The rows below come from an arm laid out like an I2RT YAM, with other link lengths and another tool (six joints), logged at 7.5 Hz.
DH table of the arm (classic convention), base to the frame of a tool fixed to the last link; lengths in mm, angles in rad. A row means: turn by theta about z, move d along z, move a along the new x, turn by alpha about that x. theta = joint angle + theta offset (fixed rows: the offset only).
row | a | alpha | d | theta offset
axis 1 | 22.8 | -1.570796 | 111.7 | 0.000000
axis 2 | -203.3 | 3.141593 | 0.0 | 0.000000
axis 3 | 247.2 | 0.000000 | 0.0 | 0.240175
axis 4 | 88.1 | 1.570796 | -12.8 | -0.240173
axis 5 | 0.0 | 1.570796 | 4.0 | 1.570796
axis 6 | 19.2 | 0.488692 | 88.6 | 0.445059
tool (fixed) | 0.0 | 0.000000 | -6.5 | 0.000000
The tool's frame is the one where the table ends.
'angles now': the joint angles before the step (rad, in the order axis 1, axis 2, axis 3, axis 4, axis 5, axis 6). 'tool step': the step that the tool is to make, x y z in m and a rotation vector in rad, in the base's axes. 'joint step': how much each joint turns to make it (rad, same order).
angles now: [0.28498 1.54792 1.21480 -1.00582 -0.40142 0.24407]
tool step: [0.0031 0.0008 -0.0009 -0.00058 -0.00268 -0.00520]
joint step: [0.00010 0.01282 0.00875 0.00853 0.00250 0.00527]
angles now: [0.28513 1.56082 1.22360 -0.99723 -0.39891 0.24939]
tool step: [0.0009 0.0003 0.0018 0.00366 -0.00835 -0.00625]
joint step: [-0.00010 -0.00532 0.00094 0.00541 0.00034 0.00678]
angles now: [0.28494 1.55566 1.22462 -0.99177 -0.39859 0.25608]
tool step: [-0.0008 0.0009 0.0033 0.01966 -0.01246 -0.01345]
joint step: [-0.00031 -0.02252 -0.01228 0.01438 -0.01147 0.01812]
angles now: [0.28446 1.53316 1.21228 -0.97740 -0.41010 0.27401]
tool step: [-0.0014 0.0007 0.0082 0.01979 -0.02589 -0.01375]
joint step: [0.00082 -0.03773 -0.00817 0.00846 -0.00704 0.01892]
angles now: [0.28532 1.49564 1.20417 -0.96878 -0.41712 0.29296]
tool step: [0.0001 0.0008 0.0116 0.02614 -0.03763 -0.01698]
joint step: [-0.00083 -0.04123 0.00010 0.01111 -0.00836 0.02195]
